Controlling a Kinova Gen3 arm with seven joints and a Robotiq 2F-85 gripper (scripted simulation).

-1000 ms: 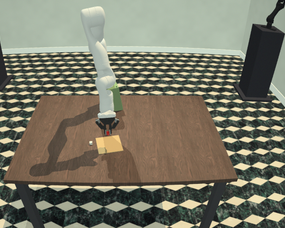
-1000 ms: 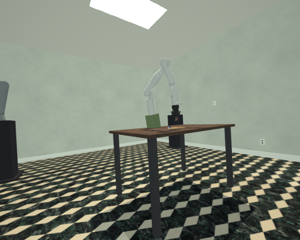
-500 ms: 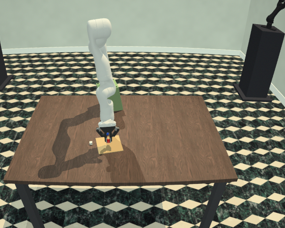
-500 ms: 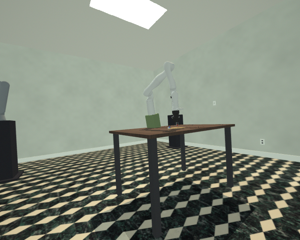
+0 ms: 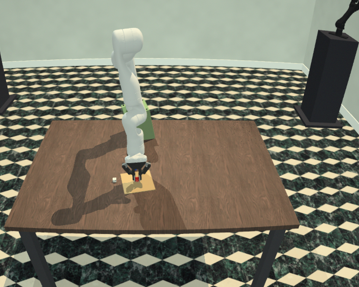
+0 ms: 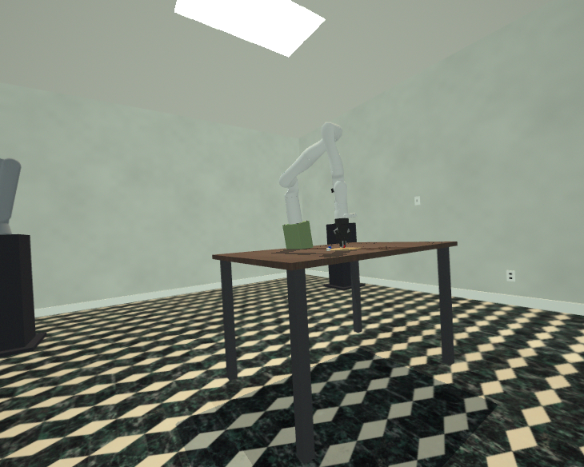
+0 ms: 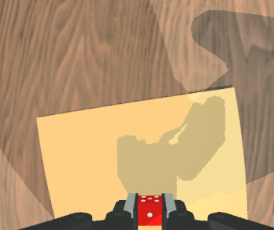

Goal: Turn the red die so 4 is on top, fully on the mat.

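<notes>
My hand is 1 cm above the red die. Round my hand: mat 3 cm below; then white die 11 cm to the right, 2 cm below; then blue die 9 cm behind, 2 cm to the right, 2 cm below.
</notes>
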